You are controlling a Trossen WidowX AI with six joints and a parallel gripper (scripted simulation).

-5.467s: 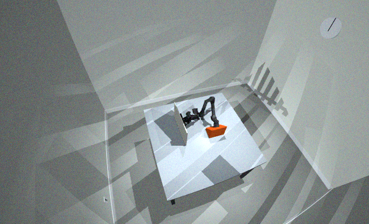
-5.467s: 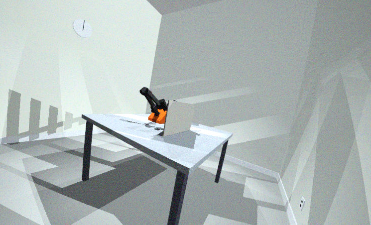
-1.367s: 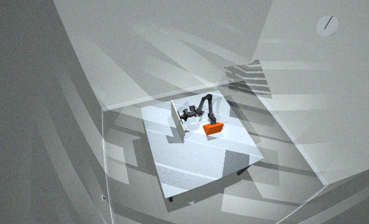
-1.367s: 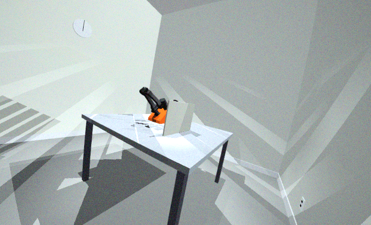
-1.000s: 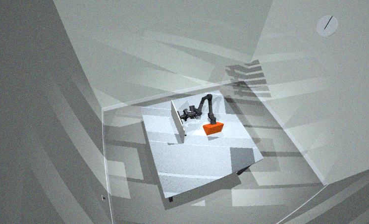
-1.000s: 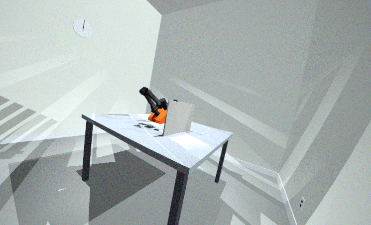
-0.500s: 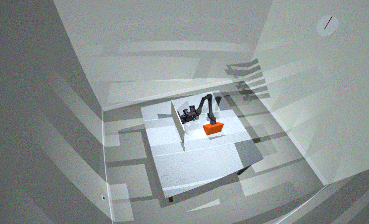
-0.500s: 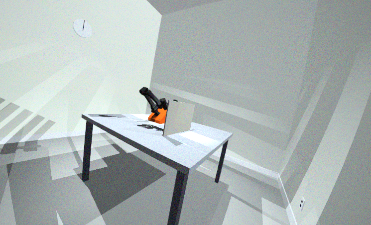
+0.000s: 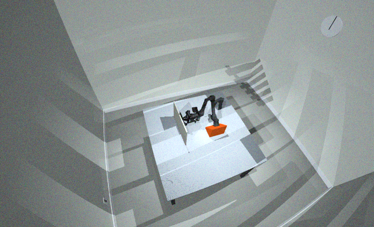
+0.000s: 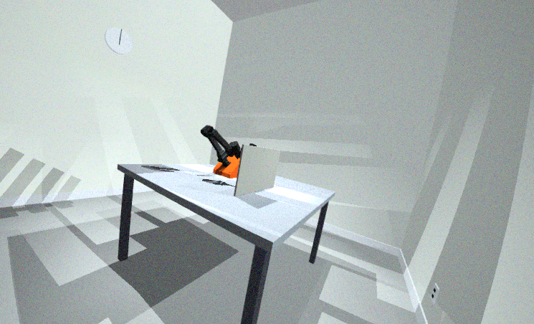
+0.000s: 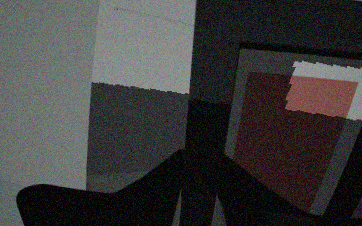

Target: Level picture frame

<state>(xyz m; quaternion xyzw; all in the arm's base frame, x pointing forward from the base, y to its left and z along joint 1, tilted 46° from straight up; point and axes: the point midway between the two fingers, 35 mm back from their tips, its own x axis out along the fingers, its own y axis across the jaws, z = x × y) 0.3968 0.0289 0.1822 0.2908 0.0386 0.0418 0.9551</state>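
Now: gripper tip 5 cm above the picture frame and 1 cm to the left of it. From my gripper tip the other things lie so: wall panel (7 cm below, 2 cm ahead).
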